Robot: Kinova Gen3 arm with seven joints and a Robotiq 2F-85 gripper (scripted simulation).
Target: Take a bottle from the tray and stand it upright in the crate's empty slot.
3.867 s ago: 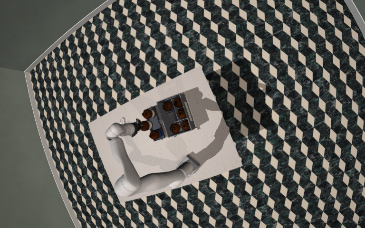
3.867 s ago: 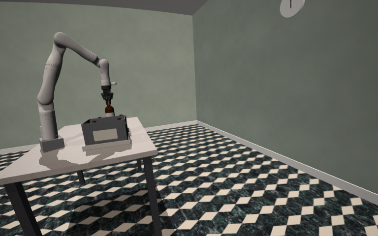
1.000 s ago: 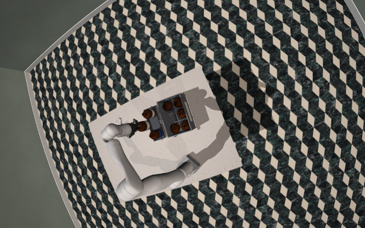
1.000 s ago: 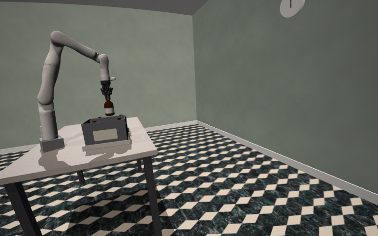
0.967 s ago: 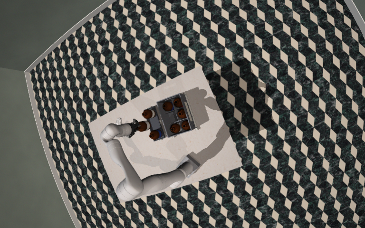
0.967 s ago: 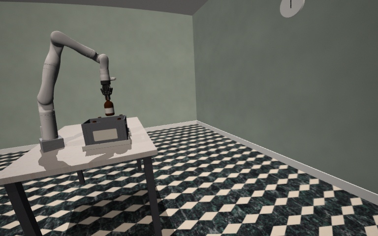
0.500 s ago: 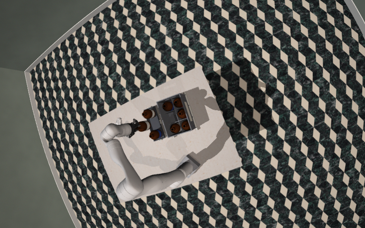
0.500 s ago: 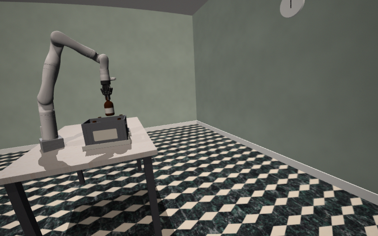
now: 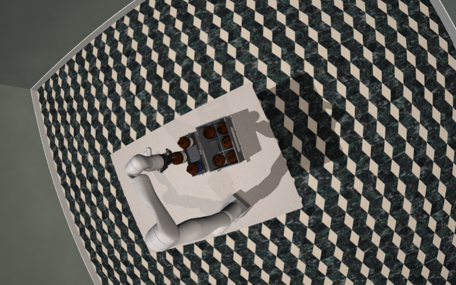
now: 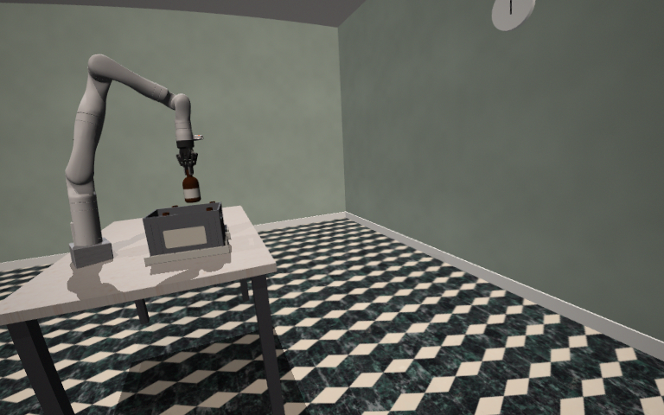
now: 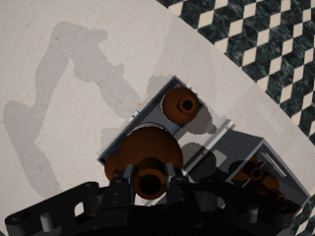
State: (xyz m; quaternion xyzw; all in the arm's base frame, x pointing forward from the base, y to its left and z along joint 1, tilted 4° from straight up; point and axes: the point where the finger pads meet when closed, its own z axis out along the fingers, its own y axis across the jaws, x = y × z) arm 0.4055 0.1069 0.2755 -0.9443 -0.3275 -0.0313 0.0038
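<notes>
My hand is 70 mm above the brown bottle. Round my hand: grey tray: 310 mm below; then grey crate: 240 mm below, 220 mm to the right, 30 mm behind.
</notes>
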